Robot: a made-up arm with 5 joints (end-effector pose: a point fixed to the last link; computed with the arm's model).
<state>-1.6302 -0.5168 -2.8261 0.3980 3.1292</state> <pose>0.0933 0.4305 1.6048 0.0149 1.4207 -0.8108</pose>
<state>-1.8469 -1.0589 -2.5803 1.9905 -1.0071</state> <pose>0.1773 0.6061 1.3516 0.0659 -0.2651 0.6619</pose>
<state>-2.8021 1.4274 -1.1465 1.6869 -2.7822</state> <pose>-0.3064 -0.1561 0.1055 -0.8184 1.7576 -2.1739</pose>
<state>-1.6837 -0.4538 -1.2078 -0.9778 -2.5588</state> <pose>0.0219 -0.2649 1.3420 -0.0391 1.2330 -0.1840</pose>
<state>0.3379 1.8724 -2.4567 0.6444 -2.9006</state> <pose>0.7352 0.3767 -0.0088 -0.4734 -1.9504 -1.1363</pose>
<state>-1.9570 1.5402 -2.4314 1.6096 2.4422</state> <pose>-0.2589 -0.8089 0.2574 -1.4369 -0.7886 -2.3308</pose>
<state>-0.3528 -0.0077 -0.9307 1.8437 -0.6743</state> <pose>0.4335 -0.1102 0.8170 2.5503 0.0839 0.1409</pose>
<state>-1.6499 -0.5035 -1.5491 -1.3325 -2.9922</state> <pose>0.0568 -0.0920 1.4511 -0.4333 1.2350 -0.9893</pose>
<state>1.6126 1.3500 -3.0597 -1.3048 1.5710</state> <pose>-0.1298 0.9296 0.9038 -1.1805 0.7997 0.4404</pose>
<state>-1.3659 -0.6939 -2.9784 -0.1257 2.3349</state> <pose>-0.0607 0.6839 1.4310 -0.0972 0.8000 -1.7152</pose>
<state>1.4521 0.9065 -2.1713 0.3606 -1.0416</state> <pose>0.0727 1.0149 0.8067 -0.7485 -0.9401 -2.1593</pose>
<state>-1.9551 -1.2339 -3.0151 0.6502 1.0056</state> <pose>0.3886 0.8717 1.0440 -1.4947 -0.2327 2.5903</pose>
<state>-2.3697 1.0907 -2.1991 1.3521 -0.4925</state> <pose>-0.6642 -0.6388 0.5650 0.8506 -1.8870 -0.5137</pose>
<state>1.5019 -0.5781 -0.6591 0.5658 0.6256</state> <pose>-0.0390 0.3719 0.9552 2.5668 -0.1586 1.7656</pose>
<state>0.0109 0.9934 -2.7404 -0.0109 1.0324</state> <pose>0.9334 0.0980 1.0276 -0.9312 2.4811 -1.4769</pose>
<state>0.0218 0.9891 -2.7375 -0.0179 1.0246</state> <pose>0.9313 0.1080 1.0307 -0.9346 2.4635 -1.4853</pose>
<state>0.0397 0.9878 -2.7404 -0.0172 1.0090</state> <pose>0.9286 0.1244 1.0334 -0.9496 2.4405 -1.5018</pose>
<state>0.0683 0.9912 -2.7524 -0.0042 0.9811</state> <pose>0.9247 0.1504 1.0353 -0.9823 2.4084 -1.5314</pose>
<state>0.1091 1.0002 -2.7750 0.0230 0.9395</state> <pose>0.9185 0.1873 1.0362 -1.0347 2.3635 -1.5757</pose>
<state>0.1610 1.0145 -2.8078 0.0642 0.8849</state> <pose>0.9088 0.2337 1.0361 -1.1045 2.3032 -1.6340</pose>
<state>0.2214 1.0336 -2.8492 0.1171 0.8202</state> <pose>0.8946 0.2870 1.0349 -1.1866 2.2256 -1.7032</pose>
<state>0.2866 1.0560 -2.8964 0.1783 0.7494</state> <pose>0.8756 0.3434 1.0327 -1.2740 2.1315 -1.7783</pose>
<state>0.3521 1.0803 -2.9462 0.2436 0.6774</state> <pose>0.8526 0.3985 1.0296 -1.3594 2.0253 -1.8535</pose>
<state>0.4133 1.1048 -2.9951 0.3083 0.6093</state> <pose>0.8276 0.4484 1.0258 -1.4363 1.9151 -1.9229</pose>
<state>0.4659 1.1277 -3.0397 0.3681 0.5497</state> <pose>0.8036 0.4898 1.0216 -1.5007 1.8112 -1.9820</pose>
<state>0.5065 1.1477 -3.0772 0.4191 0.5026</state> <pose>0.7835 0.5207 1.0172 -1.5512 1.7244 -2.0278</pose>
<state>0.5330 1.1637 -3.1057 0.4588 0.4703</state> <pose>0.7697 0.5404 1.0129 -1.5883 1.6629 -2.0596</pose>
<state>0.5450 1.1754 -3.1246 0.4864 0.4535</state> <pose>0.7633 0.5491 1.0088 -1.6139 1.6310 -2.0778</pose>
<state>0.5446 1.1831 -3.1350 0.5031 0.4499</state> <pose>0.7638 0.5488 1.0051 -1.6302 1.6260 -2.0849</pose>
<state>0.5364 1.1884 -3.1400 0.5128 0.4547</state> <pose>0.7685 0.5429 1.0016 -1.6408 1.6386 -2.0850</pose>
